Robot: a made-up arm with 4 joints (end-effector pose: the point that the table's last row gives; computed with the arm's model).
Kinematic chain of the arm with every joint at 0, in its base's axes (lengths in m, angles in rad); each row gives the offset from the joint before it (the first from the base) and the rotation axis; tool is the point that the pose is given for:
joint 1: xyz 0 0 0.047 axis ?
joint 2: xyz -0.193 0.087 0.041 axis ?
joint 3: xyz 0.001 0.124 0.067 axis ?
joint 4: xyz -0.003 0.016 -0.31 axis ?
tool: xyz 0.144 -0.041 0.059
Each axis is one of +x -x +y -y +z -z.
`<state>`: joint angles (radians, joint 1 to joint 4).
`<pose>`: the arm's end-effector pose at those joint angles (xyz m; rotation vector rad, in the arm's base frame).
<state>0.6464 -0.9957 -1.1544 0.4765</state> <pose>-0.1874 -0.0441 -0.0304 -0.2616 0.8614 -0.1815</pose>
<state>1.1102 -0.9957 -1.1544 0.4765</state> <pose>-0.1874 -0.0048 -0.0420 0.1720 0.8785 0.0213</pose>
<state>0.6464 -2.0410 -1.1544 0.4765</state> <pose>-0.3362 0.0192 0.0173 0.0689 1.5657 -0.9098</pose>
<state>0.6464 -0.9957 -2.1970 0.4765</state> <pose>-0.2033 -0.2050 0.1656 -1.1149 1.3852 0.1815</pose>
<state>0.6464 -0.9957 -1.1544 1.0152</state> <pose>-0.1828 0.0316 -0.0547 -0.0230 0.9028 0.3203</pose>
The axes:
joint 1: +x
joint 2: +z
joint 3: +x
joint 4: +z

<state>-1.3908 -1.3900 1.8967 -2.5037</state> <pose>0.1489 0.2036 -0.2147 1.7900 -0.0477 -1.8564</pose>
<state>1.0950 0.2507 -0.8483 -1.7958</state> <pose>-0.2299 -0.0562 0.0001 0.3536 0.0702 -1.6372</pose>
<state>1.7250 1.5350 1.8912 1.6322</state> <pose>-0.5029 -0.3567 0.1213 -1.1984 1.0809 -0.8066</pose>
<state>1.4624 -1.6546 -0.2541 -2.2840</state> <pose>-0.1854 0.1408 0.2470 0.9661 -1.6196 1.9691</pose>
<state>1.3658 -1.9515 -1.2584 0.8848</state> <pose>-0.3156 0.0655 0.0393 0.8588 1.6497 0.1118</pose>
